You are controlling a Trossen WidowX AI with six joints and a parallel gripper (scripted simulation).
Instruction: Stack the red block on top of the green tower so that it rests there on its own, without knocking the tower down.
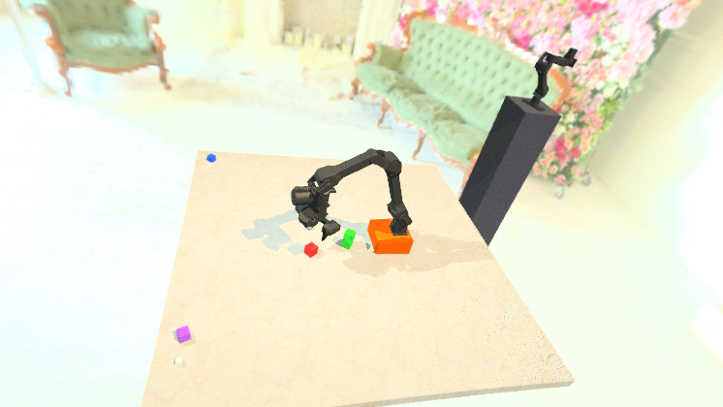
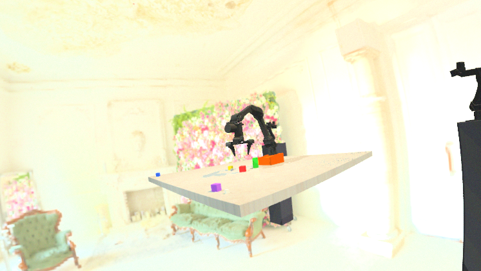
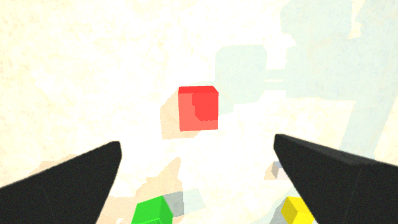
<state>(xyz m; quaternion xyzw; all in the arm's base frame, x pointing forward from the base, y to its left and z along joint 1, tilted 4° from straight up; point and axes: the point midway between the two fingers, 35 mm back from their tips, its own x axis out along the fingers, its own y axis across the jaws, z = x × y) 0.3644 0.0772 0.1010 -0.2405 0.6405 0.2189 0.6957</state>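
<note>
Now: gripper tip 90 mm above the red block. Also, from my gripper tip: yellow block: 40 mm behind, 210 mm to the right, 90 mm below; purple block: 400 mm ahead, 340 mm to the left, 90 mm below; small white cube: 400 mm ahead, 420 mm to the left, 100 mm below.
</note>
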